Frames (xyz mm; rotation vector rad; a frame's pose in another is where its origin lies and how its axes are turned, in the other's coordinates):
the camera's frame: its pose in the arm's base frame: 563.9 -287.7 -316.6 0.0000 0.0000 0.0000
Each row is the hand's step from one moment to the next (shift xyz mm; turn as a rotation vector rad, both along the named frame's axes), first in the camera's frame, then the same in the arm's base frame.
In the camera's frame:
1: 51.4 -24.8 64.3 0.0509 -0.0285 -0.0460
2: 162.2 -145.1 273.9 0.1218 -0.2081 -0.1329
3: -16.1 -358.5 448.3 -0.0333 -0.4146 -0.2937
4: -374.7 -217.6 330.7 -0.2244 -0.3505 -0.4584
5: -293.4 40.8 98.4 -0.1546 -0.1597 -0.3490
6: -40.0 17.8 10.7 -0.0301 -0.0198 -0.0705
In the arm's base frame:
1: 51.4 -24.8 64.3 0.0509 -0.0285 -0.0460
2: 162.2 -145.1 273.9 0.1218 -0.2081 -0.1329
3: -16.1 -358.5 448.3 -0.0333 -0.4146 -0.2937
4: -374.7 -217.6 330.7 -0.2244 -0.3505 -0.4584
5: -293.4 40.8 98.4 -0.1546 -0.1597 -0.3490
6: -40.0 17.8 10.7 -0.0301 -0.0198 -0.0705

